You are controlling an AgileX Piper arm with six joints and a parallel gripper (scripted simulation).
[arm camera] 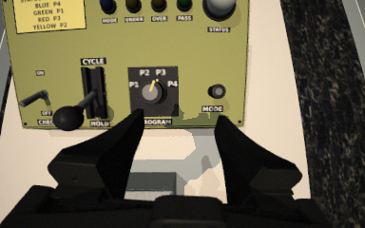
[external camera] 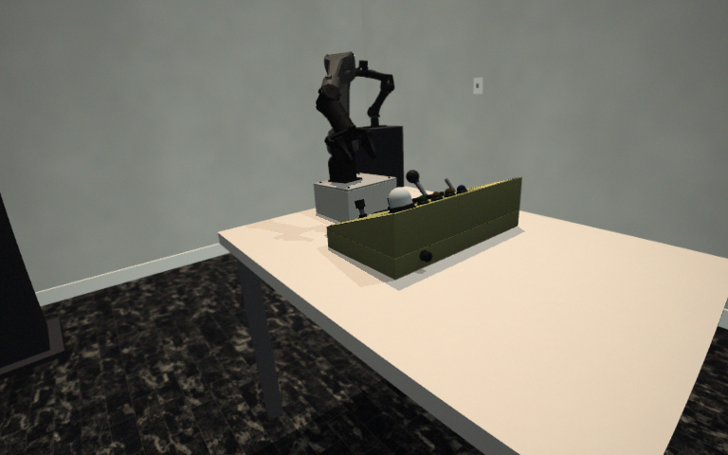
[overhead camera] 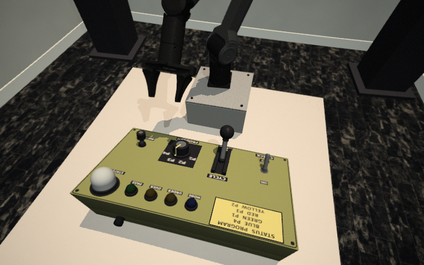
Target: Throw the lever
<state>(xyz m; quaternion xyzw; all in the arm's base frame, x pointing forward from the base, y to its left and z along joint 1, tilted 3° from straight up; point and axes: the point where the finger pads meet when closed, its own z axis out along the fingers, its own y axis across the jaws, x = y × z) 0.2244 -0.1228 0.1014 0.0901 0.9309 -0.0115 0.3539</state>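
My hand is 17 cm to the right of the black ball-topped lever, 10 cm above it and 6 cm short of it. Also, from my hand: olive console (14 cm below, 11 cm to the left, 11 cm ahead); then program dial (11 cm below, 9 cm ahead, 4 cm to the left); then mode switch (11 cm below, 7 cm to the right, 6 cm ahead).
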